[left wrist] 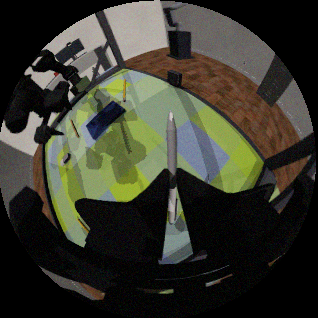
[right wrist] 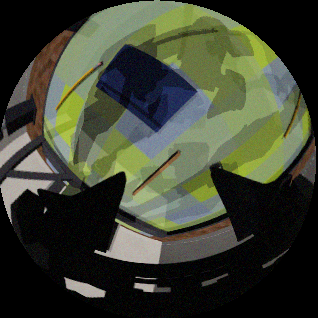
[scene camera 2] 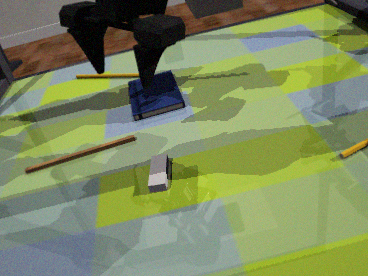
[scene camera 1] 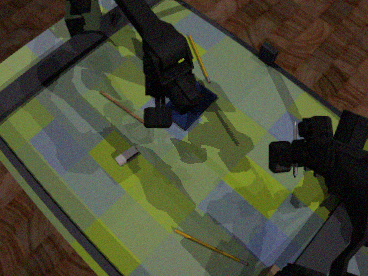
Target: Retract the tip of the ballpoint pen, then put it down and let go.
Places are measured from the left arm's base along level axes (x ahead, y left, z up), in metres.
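Pixels of known places: left gripper, fingertip midpoint: (left wrist: 171, 172) (scene camera 1: 294, 145); right gripper, fingertip midpoint: (left wrist: 66, 121) (right wrist: 169, 173) (scene camera 2: 122, 80) (scene camera 1: 152, 103); right arm's base, link origin: (left wrist: 77, 81) (scene camera 1: 80, 6).
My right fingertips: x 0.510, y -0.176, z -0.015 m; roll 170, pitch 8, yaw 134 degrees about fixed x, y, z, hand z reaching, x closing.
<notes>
Ahead of a thing's pixels: the offset from my right fingertips to its top centre.
The ballpoint pen (scene camera 1: 295, 131) (left wrist: 171, 145) is thin, with a white tapered front and a darker middle. My left gripper (scene camera 1: 295, 150) (left wrist: 171, 172) is shut on it around the middle, and the pen is held above the table. In the left wrist view its tapered end points up the picture, away from the gripper, and its other end shows between the fingers. Whether a tip sticks out is too small to tell. My right gripper (scene camera 1: 172, 111) (scene camera 2: 123, 79) (right wrist: 169, 173) is open and empty, above the table near the blue book.
A blue book @(dy -0.099, dx -0.039, dz -0.077 m) (scene camera 1: 187, 119) (scene camera 2: 160, 95) (left wrist: 105, 120) (right wrist: 150, 85) lies under the right gripper. A brown stick @(dy +0.031, dx +0.095, dz -0.083 m) (scene camera 1: 120, 106) (scene camera 2: 80, 154) and a grey-white eraser @(dy +0.128, dx -0.019, dz -0.077 m) (scene camera 1: 127, 156) (scene camera 2: 159, 172) lie near it. Yellow pencils @(dy -0.244, dx +0.045, dz -0.083 m) (scene camera 1: 199, 56) @(dy +0.166, dx -0.332, dz -0.083 m) (scene camera 1: 210, 246) lie on the checkered table.
</notes>
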